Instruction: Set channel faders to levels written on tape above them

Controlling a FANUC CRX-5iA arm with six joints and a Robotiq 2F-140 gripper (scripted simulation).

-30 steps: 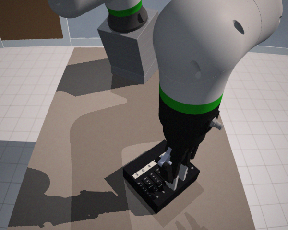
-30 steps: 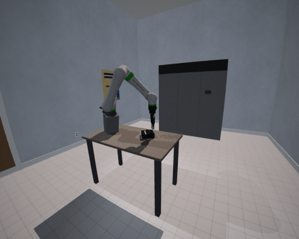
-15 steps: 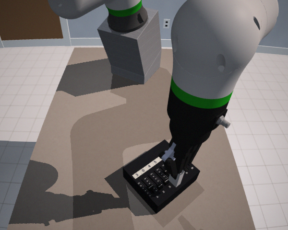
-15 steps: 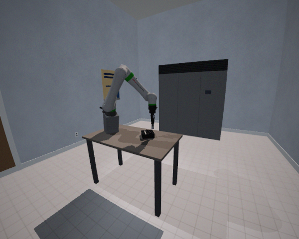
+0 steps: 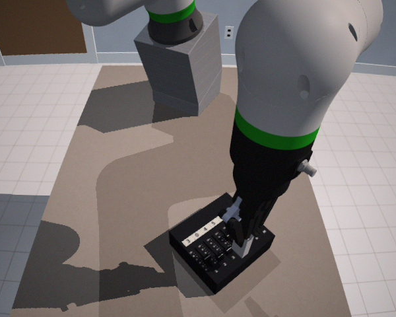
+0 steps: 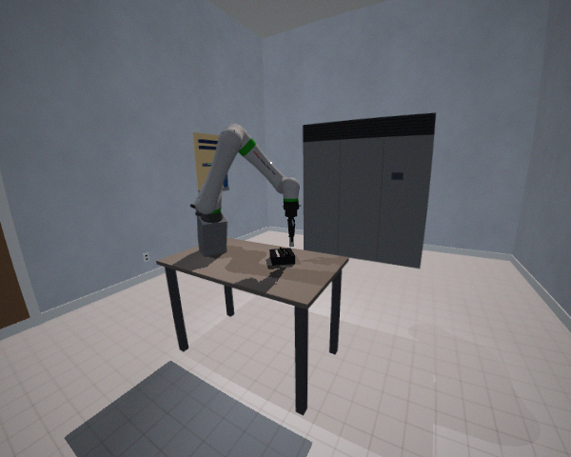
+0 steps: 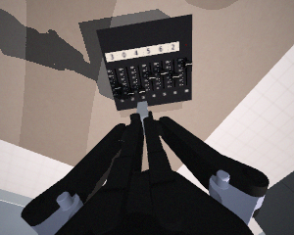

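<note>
The channel fader lies 70 mm below my hand, 20 mm behind it and 10 mm to the right of it. Round my hand: master fader 100 mm behind, 70 mm below, 40 mm to the left.
</note>
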